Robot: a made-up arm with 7 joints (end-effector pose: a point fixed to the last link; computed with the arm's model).
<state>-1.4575 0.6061 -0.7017 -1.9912 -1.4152 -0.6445 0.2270</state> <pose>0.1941 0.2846 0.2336 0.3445 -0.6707 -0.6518 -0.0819</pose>
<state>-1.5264 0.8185 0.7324 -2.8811 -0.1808 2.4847 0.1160</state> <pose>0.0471 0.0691 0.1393 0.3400 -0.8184 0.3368 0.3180</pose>
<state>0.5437 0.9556 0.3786 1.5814 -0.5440 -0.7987 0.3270</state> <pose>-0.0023 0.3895 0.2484 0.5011 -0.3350 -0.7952 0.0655</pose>
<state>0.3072 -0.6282 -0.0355 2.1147 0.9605 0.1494 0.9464</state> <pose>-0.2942 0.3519 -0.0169 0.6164 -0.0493 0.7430 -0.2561</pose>
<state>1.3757 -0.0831 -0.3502 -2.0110 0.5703 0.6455 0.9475</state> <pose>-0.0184 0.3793 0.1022 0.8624 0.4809 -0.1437 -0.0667</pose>
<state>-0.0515 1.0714 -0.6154 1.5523 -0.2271 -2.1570 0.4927</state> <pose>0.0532 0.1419 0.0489 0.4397 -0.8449 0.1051 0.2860</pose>
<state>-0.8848 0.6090 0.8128 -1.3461 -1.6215 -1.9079 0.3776</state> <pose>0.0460 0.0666 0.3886 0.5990 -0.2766 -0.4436 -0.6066</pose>
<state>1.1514 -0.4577 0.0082 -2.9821 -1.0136 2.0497 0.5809</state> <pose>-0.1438 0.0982 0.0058 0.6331 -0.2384 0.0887 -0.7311</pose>
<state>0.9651 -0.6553 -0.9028 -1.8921 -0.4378 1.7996 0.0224</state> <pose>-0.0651 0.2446 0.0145 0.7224 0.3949 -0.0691 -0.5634</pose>
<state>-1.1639 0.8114 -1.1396 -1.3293 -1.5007 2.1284 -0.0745</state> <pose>-0.0368 0.1856 0.2508 0.0444 0.6769 -0.7347 0.0071</pose>
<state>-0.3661 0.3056 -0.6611 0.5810 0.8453 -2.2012 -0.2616</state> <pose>0.0664 0.2992 0.0943 0.4143 -0.7333 -0.3630 0.3985</pose>
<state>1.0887 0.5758 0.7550 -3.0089 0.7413 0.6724 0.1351</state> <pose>-0.1091 0.1769 0.0321 0.8898 -0.3172 -0.0804 -0.3181</pose>
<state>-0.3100 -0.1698 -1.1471 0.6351 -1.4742 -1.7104 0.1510</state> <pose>-0.1950 0.4246 0.0807 0.8771 -0.1444 0.2422 0.3889</pose>
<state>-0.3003 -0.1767 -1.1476 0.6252 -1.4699 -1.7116 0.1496</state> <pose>-0.1947 0.4254 0.0802 0.8785 -0.1451 0.2337 0.3906</pose>
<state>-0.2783 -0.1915 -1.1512 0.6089 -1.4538 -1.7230 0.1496</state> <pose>-0.1931 0.4260 0.0777 0.8807 -0.1504 0.2150 0.3944</pose>
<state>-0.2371 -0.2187 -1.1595 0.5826 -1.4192 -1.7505 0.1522</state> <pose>-0.1893 0.4264 0.0720 0.8831 -0.1636 0.1802 0.4011</pose>
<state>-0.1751 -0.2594 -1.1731 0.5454 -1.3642 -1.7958 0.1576</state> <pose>-0.1822 0.4265 0.0633 0.8837 -0.1866 0.1280 0.4097</pose>
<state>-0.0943 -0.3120 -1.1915 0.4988 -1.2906 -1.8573 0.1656</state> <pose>-0.1710 0.4259 0.0525 0.8795 -0.2201 0.0608 0.4176</pose>
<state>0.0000 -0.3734 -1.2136 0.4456 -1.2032 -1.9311 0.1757</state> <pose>-0.1552 0.4248 0.0413 0.8677 -0.2629 -0.0160 0.4216</pose>
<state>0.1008 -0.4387 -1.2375 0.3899 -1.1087 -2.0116 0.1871</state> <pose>-0.1355 0.4229 0.0320 0.8475 -0.3120 -0.0952 0.4187</pose>
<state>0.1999 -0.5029 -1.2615 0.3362 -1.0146 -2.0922 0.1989</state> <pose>-0.1137 0.4204 0.0264 0.8206 -0.3626 -0.1694 0.4080</pose>
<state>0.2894 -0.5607 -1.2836 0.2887 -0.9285 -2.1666 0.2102</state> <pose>-0.0926 0.4176 0.0249 0.7909 -0.4093 -0.2323 0.3912</pose>
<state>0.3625 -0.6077 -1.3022 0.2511 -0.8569 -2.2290 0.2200</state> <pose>-0.0748 0.4148 0.0266 0.7633 -0.4476 -0.2803 0.3721</pose>
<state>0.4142 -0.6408 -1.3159 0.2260 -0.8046 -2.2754 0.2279</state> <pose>-0.0617 0.4122 0.0295 0.7422 -0.4752 -0.3119 0.3549</pose>
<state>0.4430 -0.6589 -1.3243 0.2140 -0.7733 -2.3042 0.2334</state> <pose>-0.0540 0.4101 0.0320 0.7301 -0.4916 -0.3279 0.3433</pose>
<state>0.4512 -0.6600 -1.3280 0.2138 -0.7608 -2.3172 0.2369</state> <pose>-0.0512 0.4086 0.0329 0.7273 -0.4976 -0.3296 0.3389</pose>
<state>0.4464 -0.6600 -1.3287 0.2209 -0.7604 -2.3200 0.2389</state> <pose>-0.0506 0.4075 0.0330 0.7289 -0.4987 -0.3261 0.3371</pose>
